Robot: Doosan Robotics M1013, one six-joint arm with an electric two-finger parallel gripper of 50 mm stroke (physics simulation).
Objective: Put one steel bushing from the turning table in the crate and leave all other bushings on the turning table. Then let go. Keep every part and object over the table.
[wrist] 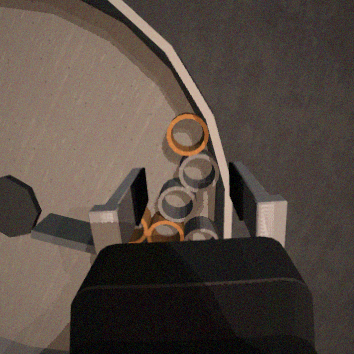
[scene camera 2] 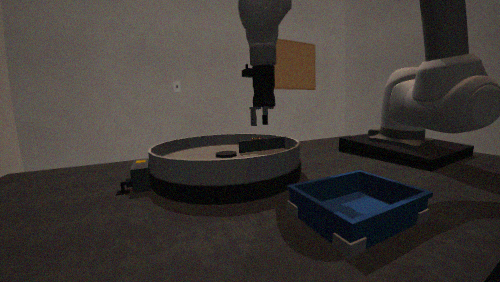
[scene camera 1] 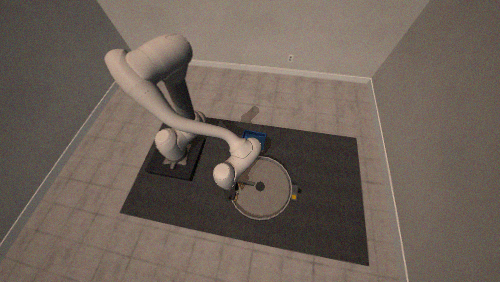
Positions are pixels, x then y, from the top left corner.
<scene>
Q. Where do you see a blue crate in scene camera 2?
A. At 353,211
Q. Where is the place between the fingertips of the gripper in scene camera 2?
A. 259,125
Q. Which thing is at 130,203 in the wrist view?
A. The gripper.
</scene>
